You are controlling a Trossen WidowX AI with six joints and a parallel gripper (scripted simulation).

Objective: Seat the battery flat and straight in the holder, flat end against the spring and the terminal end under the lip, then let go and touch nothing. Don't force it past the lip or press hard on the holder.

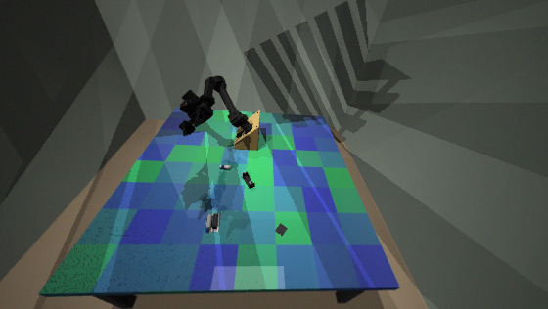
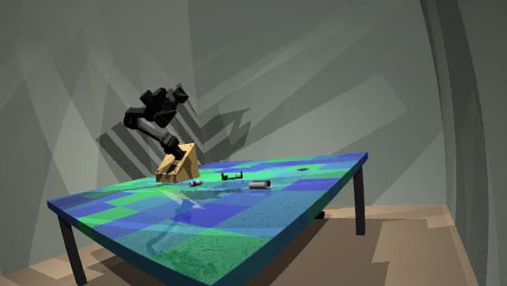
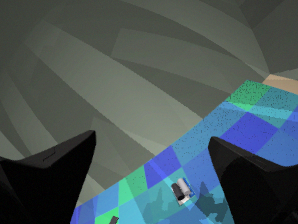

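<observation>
Right now the battery is 340 mm below my gripper tip, 120 mm behind it and 100 mm to the left of it. The rest, counted from my gripper tip: black square piece 430 mm to the left, 350 mm below, 250 mm ahead.
</observation>
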